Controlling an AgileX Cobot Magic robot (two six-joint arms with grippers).
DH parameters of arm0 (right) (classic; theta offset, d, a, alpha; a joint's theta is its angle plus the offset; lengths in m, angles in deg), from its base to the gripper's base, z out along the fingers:
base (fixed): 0 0 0 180
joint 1: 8.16 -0.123 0 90
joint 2: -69.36 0 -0.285 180
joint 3: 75.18 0 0.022 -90
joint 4: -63.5 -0.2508 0 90
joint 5: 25.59 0 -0.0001 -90
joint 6: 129.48 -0.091 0 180
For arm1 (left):
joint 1: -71.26 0.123 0 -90
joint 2: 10.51 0 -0.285 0
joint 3: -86 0 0.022 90
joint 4: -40.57 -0.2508 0 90
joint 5: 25.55 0 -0.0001 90
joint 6: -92.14 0.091 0 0
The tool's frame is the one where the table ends.
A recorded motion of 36 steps. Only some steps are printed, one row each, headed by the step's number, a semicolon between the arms.
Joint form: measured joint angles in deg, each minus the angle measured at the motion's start. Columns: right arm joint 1, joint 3, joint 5, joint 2, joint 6, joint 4; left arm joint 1, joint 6, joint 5, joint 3, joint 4, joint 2.
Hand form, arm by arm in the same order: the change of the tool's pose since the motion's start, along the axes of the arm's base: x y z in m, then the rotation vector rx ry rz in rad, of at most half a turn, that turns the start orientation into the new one. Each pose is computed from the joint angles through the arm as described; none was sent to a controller.
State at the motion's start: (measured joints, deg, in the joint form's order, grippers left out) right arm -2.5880 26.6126 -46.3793 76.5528 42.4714 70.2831; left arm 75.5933 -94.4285 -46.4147 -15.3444 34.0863 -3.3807
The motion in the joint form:
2: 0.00 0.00 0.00 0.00 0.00 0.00; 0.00 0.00 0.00 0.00 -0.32 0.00
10: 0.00 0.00 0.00 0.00 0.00 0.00; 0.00 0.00 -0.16 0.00 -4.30 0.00
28: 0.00 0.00 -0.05 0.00 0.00 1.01; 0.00 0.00 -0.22 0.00 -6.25 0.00
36: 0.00 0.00 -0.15 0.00 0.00 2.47; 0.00 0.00 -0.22 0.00 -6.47 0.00
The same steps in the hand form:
2: 0.0000 0.0000 0.0000 0.0000 0.0000 0.0000; 0.0000 0.0002 0.0000 0.0056 0.0004 0.0004
10: 0.0000 0.0000 0.0000 0.0000 0.0000 0.0000; -0.0003 0.0024 0.0001 0.0744 0.0084 0.0059
28: -0.0001 -0.0006 0.0000 -0.0174 0.0026 -0.0015; -0.0004 0.0035 0.0003 0.1081 0.0120 0.0087
36: -0.0002 -0.0014 0.0000 -0.0425 0.0067 -0.0038; -0.0004 0.0037 0.0003 0.1120 0.0123 0.0089

